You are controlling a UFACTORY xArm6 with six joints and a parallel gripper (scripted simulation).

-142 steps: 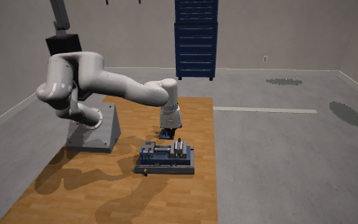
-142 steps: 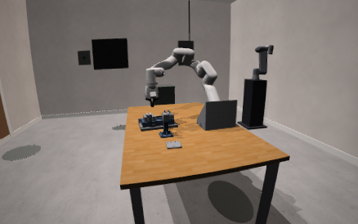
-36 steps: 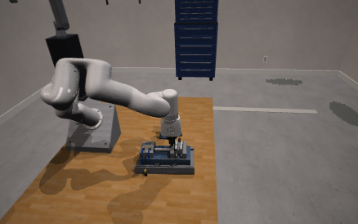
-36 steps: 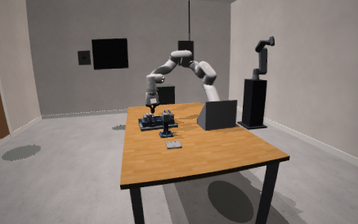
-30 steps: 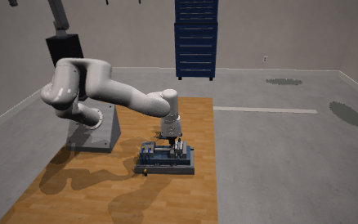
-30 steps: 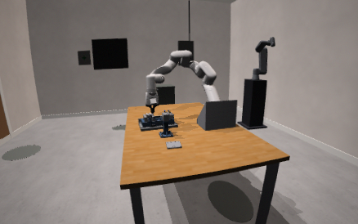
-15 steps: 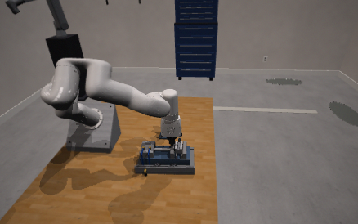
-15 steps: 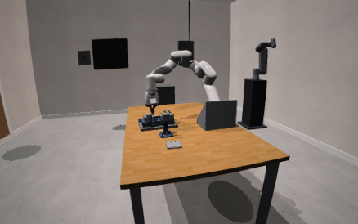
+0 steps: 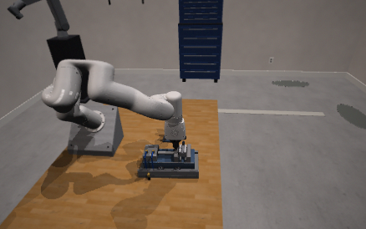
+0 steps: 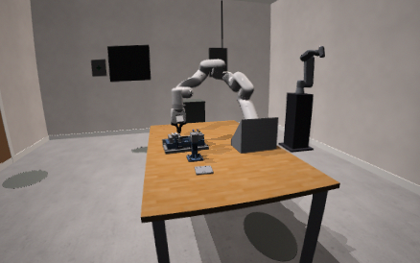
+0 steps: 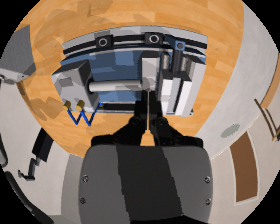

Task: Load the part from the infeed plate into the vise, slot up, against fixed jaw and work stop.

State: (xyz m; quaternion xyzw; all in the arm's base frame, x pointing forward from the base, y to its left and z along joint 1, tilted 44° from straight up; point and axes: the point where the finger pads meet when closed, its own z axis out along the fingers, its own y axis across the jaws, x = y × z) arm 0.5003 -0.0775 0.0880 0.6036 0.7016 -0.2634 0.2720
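Now: the part 30 mm below my hand and 30 mm ahead of it. The rest, counted from my hand: air cylinder (130 mm behind, 50 mm below, 20 mm to the right); air cylinder rod (50 mm below, 50 mm behind, 10 mm to the right).
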